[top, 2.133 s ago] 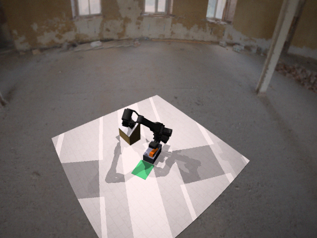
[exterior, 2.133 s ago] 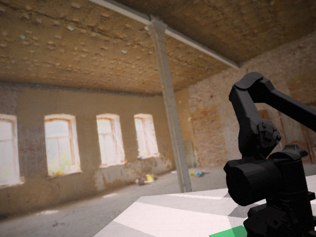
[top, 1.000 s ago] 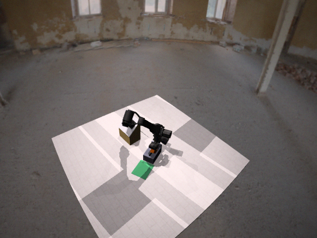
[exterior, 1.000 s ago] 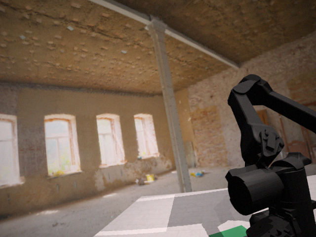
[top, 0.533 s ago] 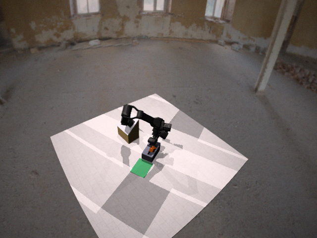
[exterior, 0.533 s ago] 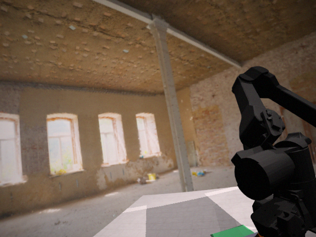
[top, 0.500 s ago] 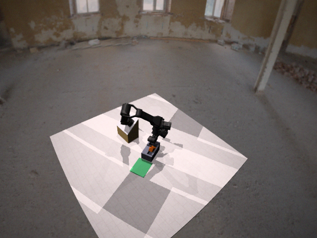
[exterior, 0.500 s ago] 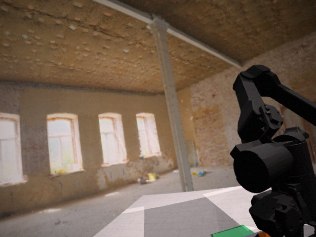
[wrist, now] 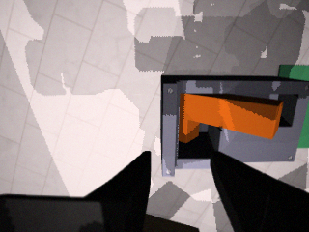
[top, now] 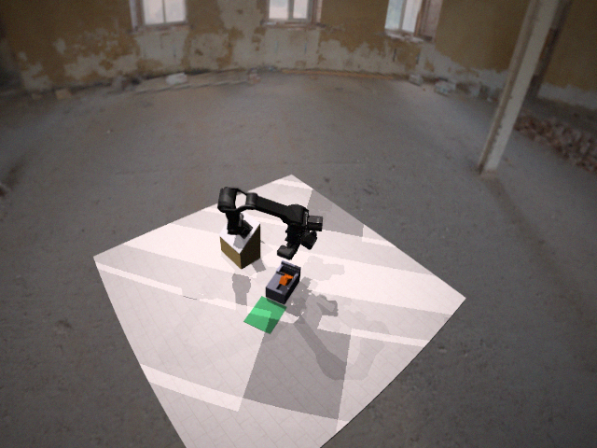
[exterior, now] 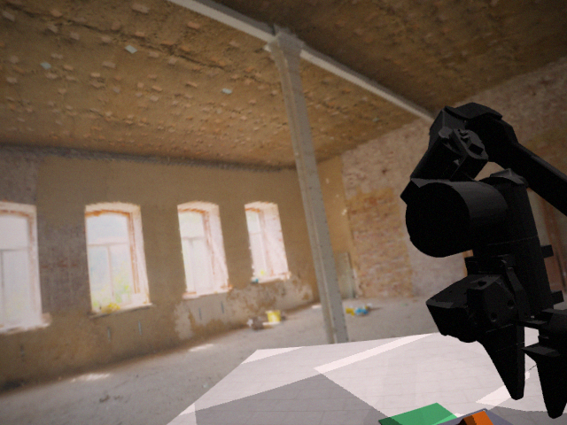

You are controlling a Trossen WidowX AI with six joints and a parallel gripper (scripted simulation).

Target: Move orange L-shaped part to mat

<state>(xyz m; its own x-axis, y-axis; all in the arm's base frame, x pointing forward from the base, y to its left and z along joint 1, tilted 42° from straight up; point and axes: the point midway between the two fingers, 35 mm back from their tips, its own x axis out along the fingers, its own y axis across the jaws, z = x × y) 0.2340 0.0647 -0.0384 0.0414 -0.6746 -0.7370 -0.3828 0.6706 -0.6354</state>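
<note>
Now: the orange L-shaped part 10 mm ahead of my gripper tip, 40 mm to the right of it and 100 mm below it. From my gripper tip the other things lie so: green mat (80 mm ahead, 210 mm to the right, 160 mm below).
</note>
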